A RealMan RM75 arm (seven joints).
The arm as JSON. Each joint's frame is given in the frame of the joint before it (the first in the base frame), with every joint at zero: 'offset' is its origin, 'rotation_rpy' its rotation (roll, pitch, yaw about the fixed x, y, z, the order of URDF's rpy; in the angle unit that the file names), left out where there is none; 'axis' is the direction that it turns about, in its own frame. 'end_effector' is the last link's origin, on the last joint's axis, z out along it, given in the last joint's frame.
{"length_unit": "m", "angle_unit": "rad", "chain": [
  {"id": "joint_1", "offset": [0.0, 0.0, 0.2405], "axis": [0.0, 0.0, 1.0]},
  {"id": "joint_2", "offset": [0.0, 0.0, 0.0], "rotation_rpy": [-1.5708, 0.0, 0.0], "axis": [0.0, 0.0, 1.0]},
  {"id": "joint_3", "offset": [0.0, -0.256, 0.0], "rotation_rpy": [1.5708, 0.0, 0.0], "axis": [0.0, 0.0, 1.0]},
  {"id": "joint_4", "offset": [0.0, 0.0, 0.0], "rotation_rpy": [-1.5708, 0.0, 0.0], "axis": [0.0, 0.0, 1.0]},
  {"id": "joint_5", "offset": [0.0, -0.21, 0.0], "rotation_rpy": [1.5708, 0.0, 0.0], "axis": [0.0, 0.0, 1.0]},
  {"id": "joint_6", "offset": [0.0, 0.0, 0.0], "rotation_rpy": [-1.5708, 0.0, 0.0], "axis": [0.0, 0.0, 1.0]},
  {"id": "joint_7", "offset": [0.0, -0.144, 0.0], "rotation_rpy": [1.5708, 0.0, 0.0], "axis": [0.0, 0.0, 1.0]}
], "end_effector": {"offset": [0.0, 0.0, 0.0]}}
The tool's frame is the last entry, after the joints.
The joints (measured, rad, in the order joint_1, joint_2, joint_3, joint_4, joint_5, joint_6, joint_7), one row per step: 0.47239 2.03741 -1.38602 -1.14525 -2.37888 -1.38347 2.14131; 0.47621 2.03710 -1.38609 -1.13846 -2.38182 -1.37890 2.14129; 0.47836 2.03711 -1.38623 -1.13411 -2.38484 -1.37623 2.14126; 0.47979 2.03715 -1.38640 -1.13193 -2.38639 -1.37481 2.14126; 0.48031 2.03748 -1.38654 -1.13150 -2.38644 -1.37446 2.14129; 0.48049 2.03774 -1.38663 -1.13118 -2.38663 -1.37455 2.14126; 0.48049 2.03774 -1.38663 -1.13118 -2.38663 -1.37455 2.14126; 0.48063 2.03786 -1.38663 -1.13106 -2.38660 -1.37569 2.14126; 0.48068 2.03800 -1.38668 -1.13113 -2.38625 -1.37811 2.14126; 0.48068 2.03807 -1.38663 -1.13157 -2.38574 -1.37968 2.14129; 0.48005 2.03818 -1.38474 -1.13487 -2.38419 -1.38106 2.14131; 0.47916 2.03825 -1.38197 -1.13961 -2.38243 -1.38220 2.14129; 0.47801 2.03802 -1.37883 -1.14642 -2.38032 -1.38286 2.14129; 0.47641 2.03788 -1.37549 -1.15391 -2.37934 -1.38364 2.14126; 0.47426 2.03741 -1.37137 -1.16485 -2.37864 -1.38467 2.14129; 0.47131 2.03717 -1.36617 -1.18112 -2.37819 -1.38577 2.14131; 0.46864 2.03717 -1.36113 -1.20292 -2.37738 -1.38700 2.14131; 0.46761 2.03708 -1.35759 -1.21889 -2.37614 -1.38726 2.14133; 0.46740 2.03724 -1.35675 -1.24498 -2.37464 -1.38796 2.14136; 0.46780 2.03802 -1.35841 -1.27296 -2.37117 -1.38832 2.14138
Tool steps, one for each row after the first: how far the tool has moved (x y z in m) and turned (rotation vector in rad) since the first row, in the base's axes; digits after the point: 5 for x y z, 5 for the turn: 0.00055 0.00091 -0.00042 0.00122 -0.00341 -0.00058; 0.00111 0.00136 -0.00073 0.00159 -0.00659 -0.00121; 0.00126 0.00166 -0.00092 0.00176 -0.00824 -0.00111; 0.00110 0.00174 -0.00110 0.00163 -0.00806 -0.00082; 0.00107 0.00170 -0.00124 0.00119 -0.00807 -0.00087; 0.00107 0.00170 -0.00124 0.00119 -0.00807 -0.00087; 0.00103 0.00154 -0.00132 0.00000 -0.00797 -0.00119; 0.00094 0.00120 -0.00144 -0.00238 -0.00756 -0.00181; 0.00078 0.00101 -0.00146 -0.00365 -0.00698 -0.00198; 0.00016 0.00118 -0.00093 -0.00194 -0.00445 -0.00108; -0.00064 0.00154 -0.00007 0.00138 -0.00133 0.00053; -0.00176 0.00219 0.00119 0.00659 0.00209 0.00366; -0.00272 0.00279 0.00258 0.01213 0.00453 0.00688; -0.00406 0.00366 0.00464 0.01990 0.00679 0.01211; -0.00620 0.00489 0.00743 0.03094 0.00948 0.02072; -0.00970 0.00658 0.01077 0.04430 0.01271 0.03450; -0.01267 0.00805 0.01325 0.05461 0.01553 0.04575; -0.01833 0.01014 0.01634 0.06705 0.01802 0.06779; -0.02520 0.01206 0.01893 0.07826 0.02221 0.09335
